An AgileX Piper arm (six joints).
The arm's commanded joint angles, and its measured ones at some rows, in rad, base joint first. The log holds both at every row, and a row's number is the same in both.
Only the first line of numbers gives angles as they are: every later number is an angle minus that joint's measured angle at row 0.
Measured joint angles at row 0:
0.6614 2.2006 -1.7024 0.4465 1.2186 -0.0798
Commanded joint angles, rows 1 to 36:
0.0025 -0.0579 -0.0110 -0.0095 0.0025 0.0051
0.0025 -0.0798 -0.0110 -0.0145 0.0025 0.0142
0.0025 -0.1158 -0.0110 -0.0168 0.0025 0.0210
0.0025 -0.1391 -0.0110 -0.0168 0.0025 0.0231
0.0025 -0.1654 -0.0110 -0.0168 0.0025 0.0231
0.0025 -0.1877 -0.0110 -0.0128 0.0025 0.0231
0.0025 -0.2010 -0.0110 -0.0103 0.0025 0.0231
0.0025 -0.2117 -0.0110 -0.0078 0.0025 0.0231
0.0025 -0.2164 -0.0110 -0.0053 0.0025 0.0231
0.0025 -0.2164 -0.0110 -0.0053 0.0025 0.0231
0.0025 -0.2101 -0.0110 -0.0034 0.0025 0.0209
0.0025 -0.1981 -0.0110 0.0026 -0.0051 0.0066
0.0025 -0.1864 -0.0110 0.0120 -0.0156 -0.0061
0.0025 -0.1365 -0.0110 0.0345 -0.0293 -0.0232
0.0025 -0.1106 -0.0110 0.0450 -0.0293 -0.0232
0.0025 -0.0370 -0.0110 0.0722 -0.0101 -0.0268
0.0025 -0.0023 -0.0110 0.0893 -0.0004 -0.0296
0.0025 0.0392 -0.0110 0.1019 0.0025 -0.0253
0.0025 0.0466 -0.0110 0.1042 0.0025 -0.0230
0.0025 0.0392 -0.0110 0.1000 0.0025 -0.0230
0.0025 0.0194 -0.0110 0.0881 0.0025 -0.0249
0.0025 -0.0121 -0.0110 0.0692 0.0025 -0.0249
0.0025 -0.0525 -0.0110 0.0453 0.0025 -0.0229
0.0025 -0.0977 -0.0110 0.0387 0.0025 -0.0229
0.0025 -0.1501 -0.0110 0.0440 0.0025 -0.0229
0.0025 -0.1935 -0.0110 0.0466 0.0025 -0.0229
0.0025 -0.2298 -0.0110 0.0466 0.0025 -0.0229
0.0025 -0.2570 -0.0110 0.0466 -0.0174 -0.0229
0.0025 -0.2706 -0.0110 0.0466 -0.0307 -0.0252
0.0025 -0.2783 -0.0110 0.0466 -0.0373 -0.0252
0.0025 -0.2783 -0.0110 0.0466 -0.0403 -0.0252
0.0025 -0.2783 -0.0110 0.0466 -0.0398 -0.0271
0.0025 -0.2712 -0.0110 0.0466 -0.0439 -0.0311
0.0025 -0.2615 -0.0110 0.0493 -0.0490 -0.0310
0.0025 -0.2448 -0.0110 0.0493 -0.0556 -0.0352
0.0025 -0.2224 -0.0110 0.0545 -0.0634 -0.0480
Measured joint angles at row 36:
0.0000 -0.2718 -0.0083 0.0496 -0.0294 -0.0193
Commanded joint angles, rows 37 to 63:
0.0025 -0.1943 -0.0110 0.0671 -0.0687 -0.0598
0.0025 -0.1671 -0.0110 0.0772 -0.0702 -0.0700
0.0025 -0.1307 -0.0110 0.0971 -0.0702 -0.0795
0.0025 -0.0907 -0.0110 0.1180 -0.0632 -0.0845
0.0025 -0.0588 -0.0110 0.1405 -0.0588 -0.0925
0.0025 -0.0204 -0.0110 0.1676 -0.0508 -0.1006
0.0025 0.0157 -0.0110 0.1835 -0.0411 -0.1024
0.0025 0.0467 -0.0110 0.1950 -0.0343 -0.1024
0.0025 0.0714 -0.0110 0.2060 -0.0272 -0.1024
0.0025 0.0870 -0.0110 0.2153 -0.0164 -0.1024
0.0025 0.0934 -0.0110 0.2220 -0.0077 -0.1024
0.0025 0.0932 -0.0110 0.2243 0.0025 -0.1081
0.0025 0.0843 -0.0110 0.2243 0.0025 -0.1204
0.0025 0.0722 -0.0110 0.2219 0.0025 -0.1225
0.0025 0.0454 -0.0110 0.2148 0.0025 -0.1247
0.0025 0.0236 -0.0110 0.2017 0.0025 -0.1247
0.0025 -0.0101 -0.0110 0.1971 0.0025 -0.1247
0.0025 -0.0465 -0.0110 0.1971 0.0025 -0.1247
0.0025 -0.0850 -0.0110 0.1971 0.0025 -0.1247
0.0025 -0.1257 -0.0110 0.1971 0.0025 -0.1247
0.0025 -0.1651 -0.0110 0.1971 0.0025 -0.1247
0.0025 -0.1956 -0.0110 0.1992 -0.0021 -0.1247
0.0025 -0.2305 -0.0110 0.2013 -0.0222 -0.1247
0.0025 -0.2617 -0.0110 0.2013 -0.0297 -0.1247
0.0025 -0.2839 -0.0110 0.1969 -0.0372 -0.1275
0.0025 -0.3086 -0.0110 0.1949 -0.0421 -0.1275
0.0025 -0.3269 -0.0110 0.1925 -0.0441 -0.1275
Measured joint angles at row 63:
0.0000 -0.2342 -0.0064 0.1985 -0.0231 -0.1121
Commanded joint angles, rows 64 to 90:
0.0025 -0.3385 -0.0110 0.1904 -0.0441 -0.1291
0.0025 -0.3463 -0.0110 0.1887 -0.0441 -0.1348
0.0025 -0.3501 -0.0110 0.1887 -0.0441 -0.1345
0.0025 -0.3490 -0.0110 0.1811 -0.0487 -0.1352
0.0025 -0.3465 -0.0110 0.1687 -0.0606 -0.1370
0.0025 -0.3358 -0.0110 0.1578 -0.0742 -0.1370
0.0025 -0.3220 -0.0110 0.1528 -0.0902 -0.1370
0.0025 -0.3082 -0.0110 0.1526 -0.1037 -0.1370
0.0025 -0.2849 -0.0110 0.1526 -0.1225 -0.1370
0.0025 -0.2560 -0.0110 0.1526 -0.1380 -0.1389
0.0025 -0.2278 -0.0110 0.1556 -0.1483 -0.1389
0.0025 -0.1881 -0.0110 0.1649 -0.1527 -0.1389
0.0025 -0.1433 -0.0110 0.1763 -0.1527 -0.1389
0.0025 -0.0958 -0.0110 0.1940 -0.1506 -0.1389
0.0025 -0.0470 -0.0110 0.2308 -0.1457 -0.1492
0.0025 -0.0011 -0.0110 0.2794 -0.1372 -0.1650
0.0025 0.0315 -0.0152 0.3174 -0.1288 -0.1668
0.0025 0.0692 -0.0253 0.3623 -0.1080 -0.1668
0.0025 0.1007 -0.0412 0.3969 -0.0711 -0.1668
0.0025 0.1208 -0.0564 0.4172 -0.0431 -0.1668
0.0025 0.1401 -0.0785 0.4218 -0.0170 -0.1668
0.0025 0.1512 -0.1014 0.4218 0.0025 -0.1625
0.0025 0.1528 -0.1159 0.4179 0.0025 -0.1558
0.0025 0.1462 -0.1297 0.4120 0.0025 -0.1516
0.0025 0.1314 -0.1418 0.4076 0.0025 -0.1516
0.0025 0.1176 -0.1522 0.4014 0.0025 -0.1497
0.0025 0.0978 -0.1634 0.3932 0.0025 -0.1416
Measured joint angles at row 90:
0.0000 0.1576 -0.1075 0.3873 -0.0149 -0.1486
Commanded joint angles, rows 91 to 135:
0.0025 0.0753 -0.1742 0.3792 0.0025 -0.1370
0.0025 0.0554 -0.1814 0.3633 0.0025 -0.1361
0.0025 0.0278 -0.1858 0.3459 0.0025 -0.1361
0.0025 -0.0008 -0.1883 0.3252 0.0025 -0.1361
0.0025 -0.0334 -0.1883 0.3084 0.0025 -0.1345
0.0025 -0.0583 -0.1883 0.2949 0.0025 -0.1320
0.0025 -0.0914 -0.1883 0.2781 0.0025 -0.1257
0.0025 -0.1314 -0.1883 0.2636 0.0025 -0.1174
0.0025 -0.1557 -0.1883 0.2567 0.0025 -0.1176
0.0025 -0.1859 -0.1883 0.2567 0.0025 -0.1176
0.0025 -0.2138 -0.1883 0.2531 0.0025 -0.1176
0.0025 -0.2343 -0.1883 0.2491 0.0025 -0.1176
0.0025 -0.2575 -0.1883 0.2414 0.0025 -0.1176
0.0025 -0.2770 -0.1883 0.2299 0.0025 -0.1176
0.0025 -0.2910 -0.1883 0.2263 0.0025 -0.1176
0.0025 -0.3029 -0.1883 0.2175 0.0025 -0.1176
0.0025 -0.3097 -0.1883 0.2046 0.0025 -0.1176
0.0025 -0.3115 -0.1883 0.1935 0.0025 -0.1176
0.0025 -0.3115 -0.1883 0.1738 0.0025 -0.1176
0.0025 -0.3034 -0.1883 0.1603 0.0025 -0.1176
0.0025 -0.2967 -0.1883 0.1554 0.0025 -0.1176
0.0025 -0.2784 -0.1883 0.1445 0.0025 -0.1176
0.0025 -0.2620 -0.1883 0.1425 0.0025 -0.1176
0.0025 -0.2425 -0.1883 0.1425 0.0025 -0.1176
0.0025 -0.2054 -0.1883 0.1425 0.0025 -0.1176
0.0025 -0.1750 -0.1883 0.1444 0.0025 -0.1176
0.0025 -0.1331 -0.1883 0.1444 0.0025 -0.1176
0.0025 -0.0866 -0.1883 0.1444 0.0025 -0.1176
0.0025 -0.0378 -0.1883 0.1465 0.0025 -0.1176
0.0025 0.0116 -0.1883 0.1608 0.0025 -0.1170
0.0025 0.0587 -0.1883 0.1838 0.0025 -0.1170
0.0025 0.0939 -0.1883 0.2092 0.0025 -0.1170
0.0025 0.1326 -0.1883 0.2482 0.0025 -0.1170
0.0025 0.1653 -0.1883 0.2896 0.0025 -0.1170
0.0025 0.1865 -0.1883 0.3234 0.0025 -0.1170
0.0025 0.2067 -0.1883 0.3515 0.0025 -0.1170
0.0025 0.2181 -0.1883 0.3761 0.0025 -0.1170
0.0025 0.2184 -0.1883 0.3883 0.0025 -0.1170
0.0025 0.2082 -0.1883 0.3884 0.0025 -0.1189
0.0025 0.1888 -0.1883 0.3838 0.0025 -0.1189
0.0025 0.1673 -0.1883 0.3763 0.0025 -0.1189
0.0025 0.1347 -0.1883 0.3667 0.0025 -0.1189
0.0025 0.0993 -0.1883 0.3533 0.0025 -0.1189
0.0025 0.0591 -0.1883 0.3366 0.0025 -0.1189
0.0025 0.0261 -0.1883 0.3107 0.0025 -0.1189
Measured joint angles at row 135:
0.0000 0.1698 -0.1859 0.3426 0.0032 -0.1133
